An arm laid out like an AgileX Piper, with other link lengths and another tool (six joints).
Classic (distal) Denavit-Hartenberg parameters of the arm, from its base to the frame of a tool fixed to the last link. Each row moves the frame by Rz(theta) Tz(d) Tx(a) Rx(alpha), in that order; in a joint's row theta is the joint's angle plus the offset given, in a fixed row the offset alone. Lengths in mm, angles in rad.
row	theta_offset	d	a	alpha
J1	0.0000	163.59	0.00	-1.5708
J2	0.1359	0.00	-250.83	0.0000
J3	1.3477	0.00	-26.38	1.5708
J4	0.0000	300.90	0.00	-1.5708
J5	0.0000	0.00	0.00	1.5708
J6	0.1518	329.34	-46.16	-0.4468
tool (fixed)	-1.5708	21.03	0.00	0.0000
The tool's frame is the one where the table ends.
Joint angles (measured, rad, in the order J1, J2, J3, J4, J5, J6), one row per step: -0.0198 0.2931 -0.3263 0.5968 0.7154 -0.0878; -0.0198 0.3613 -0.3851 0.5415 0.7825 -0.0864; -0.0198 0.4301 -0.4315 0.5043 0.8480 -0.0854; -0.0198 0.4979 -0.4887 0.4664 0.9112 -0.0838; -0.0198 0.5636 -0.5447 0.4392 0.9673 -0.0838; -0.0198 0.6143 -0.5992 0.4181 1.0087 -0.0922; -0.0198 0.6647 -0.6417 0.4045 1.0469 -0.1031; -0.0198 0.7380 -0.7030 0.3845 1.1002 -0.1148; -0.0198 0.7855 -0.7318 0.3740 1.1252 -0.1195; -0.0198 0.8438 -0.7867 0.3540 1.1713 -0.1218; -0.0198 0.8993 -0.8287 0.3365 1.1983 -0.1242; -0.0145 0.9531 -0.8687 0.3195 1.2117 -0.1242; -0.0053 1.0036 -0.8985 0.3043 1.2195 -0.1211; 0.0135 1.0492 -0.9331 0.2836 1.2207 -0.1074; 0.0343 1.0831 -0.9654 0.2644 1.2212 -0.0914
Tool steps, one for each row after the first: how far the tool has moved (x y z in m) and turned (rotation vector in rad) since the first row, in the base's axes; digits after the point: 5 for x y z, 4 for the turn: -0.00394 0.00112 -0.01432 -0.0566 0.0676 0.0289; -0.00995 0.00309 -0.03374 -0.0944 0.1476 0.0581; -0.01524 0.00284 -0.04582 -0.1320 0.2153 0.0838; -0.01965 0.00277 -0.05471 -0.1597 0.2757 0.1073; -0.02079 0.00210 -0.05485 -0.1876 0.3069 0.1278; -0.02329 0.00260 -0.05984 -0.2086 0.3457 0.1508; -0.02654 0.00224 -0.06697 -0.2354 0.4024 0.1807; -0.02844 0.00148 -0.07501 -0.2468 0.4425 0.1957; -0.03084 -0.00086 -0.07884 -0.2668 0.4885 0.2146; -0.03058 -0.00415 -0.08441 -0.2833 0.5274 0.2263; -0.02707 -0.00656 -0.08833 -0.2993 0.5547 0.2352; -0.02466 -0.00753 -0.09514 -0.3122 0.5841 0.2448; -0.01941 -0.00746 -0.09798 -0.3284 0.6009 0.2497; -0.01396 -0.00615 -0.09763 -0.3437 0.6076 0.2532
